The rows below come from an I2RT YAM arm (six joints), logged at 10 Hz.
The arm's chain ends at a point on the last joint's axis. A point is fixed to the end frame.
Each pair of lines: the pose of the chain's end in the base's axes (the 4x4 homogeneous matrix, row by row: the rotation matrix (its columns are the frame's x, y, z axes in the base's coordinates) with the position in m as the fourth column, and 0 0 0 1 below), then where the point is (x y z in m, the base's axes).
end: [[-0.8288, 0.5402, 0.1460, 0.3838], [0.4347, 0.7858, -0.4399, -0.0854], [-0.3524, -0.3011, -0.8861, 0.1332], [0, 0, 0, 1]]
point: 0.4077 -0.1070 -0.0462
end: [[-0.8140, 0.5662, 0.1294, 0.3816], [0.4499, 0.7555, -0.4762, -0.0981], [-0.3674, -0.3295, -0.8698, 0.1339], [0, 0, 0, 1]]
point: 0.4045 -0.1269 -0.0447
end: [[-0.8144, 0.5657, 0.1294, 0.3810], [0.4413, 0.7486, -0.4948, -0.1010], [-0.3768, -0.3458, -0.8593, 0.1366], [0, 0, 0, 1]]
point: 0.4039 -0.1337 -0.0413
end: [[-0.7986, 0.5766, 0.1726, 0.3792], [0.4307, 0.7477, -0.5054, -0.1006], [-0.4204, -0.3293, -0.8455, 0.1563], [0, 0, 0, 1]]
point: 0.4106 -0.1355 -0.0199
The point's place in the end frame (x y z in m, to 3 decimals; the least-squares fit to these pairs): 0.034 0.050 0.172
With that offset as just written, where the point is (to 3 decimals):
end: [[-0.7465, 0.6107, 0.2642, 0.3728], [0.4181, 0.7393, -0.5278, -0.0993], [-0.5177, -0.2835, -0.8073, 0.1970], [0, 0, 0, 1]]
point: 0.423 -0.139 0.026
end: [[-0.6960, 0.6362, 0.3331, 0.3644], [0.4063, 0.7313, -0.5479, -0.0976], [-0.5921, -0.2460, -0.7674, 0.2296], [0, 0, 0, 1]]
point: 0.430 -0.141 0.065
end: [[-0.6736, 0.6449, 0.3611, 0.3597], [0.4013, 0.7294, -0.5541, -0.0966], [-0.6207, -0.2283, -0.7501, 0.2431], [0, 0, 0, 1]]
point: 0.431 -0.142 0.082
